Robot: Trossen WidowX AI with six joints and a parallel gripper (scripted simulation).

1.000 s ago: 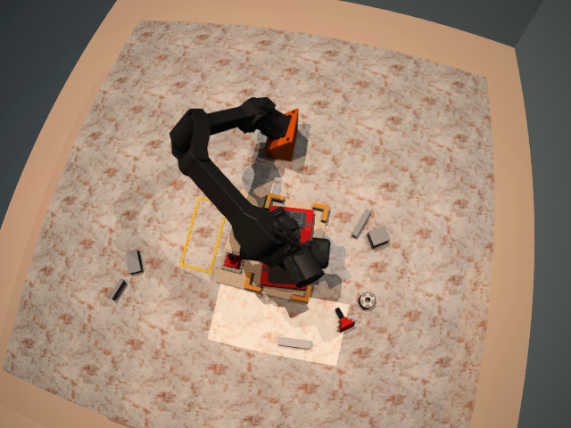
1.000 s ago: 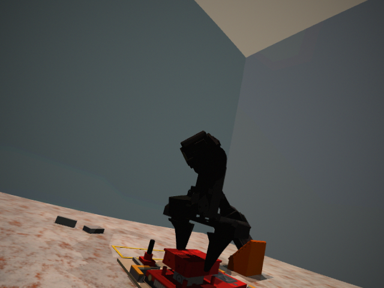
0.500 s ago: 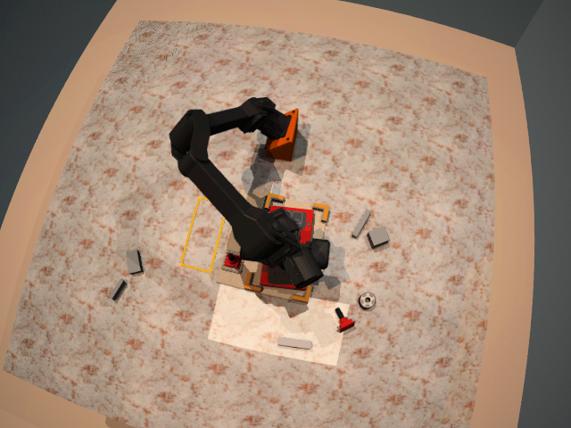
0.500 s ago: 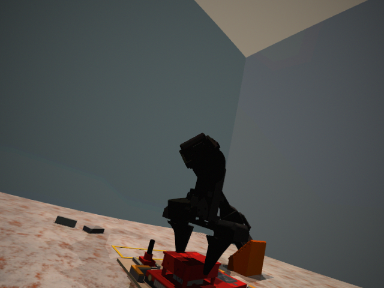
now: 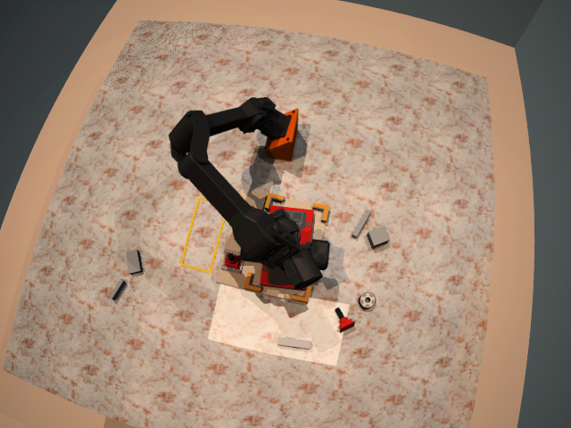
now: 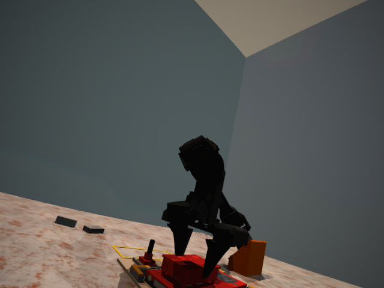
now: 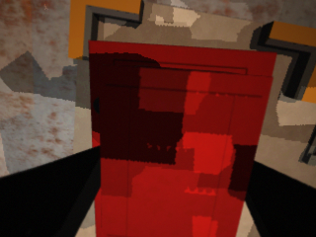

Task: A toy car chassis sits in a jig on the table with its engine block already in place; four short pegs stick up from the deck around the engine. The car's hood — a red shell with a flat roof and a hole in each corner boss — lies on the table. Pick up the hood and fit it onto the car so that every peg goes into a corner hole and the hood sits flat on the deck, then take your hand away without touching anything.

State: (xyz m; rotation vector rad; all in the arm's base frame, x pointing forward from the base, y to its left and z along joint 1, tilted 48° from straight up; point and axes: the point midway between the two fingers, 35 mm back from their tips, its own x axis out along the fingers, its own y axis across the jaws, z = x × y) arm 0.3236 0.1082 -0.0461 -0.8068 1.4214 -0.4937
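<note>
My gripper tip is 1 cm to the right of the grey engine block and 2 cm above it. Also, from my gripper tip: red hood (1 cm above).
</note>
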